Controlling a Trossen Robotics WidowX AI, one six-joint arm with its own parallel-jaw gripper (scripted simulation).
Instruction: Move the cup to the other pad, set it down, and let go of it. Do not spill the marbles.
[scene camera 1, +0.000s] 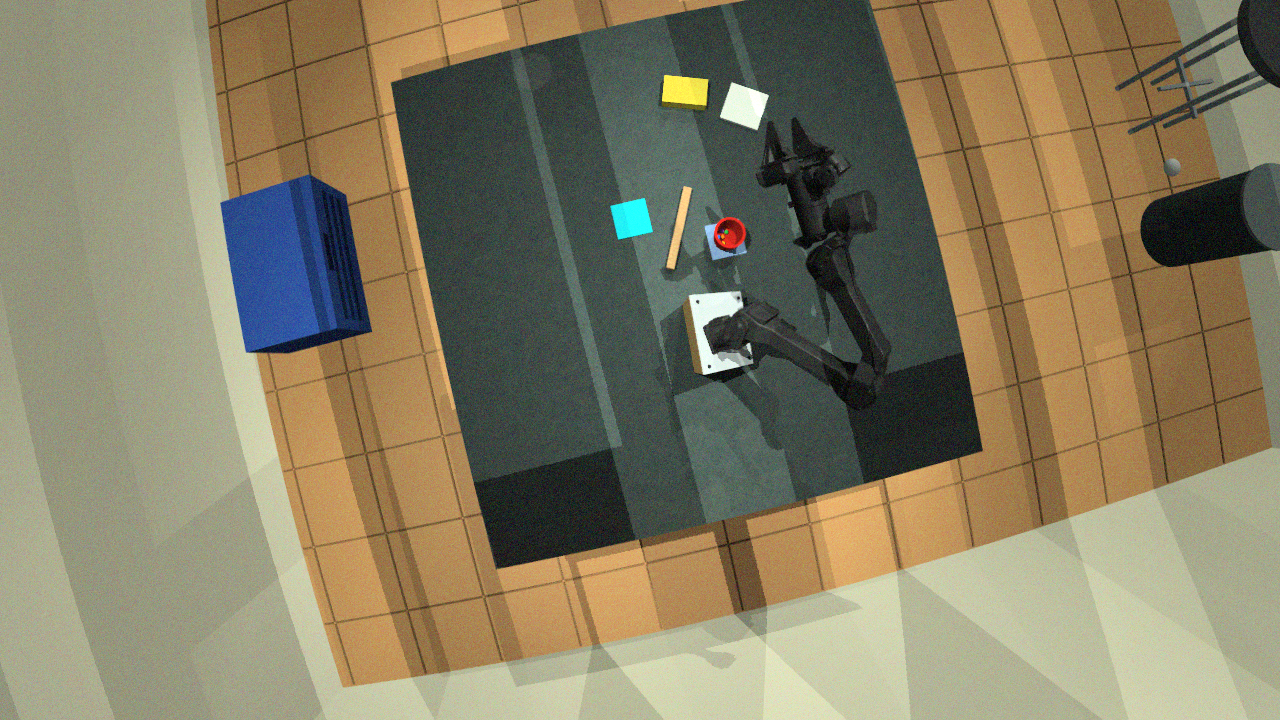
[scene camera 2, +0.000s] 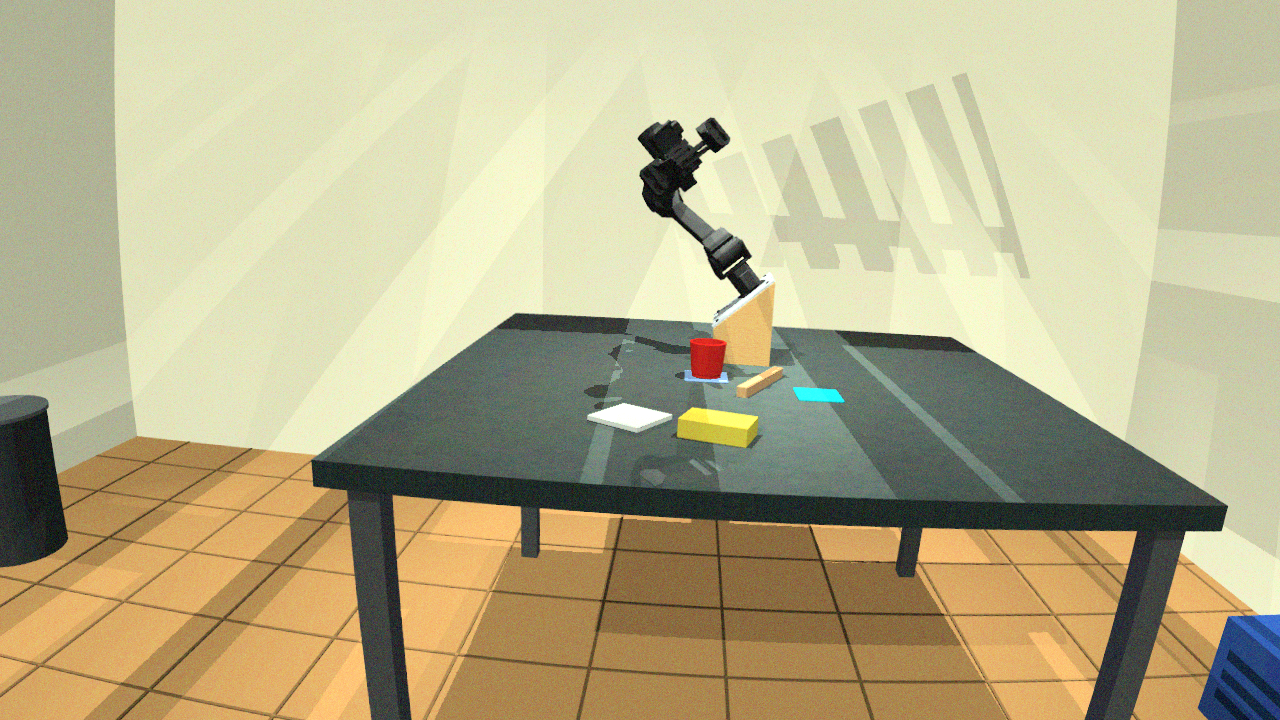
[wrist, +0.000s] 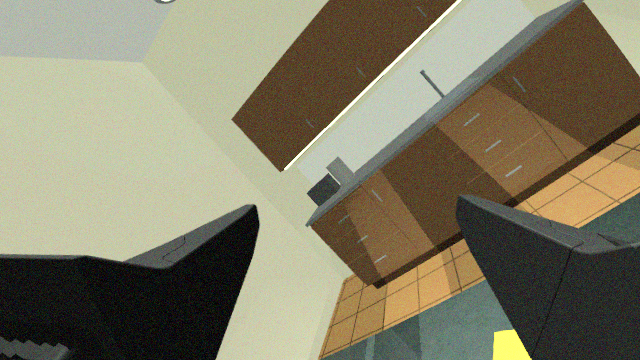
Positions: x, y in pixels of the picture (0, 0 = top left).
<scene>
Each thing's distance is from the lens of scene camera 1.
my gripper (scene camera 1: 782, 119): 102 cm
red cup (scene camera 1: 735, 237): 140 cm
</scene>
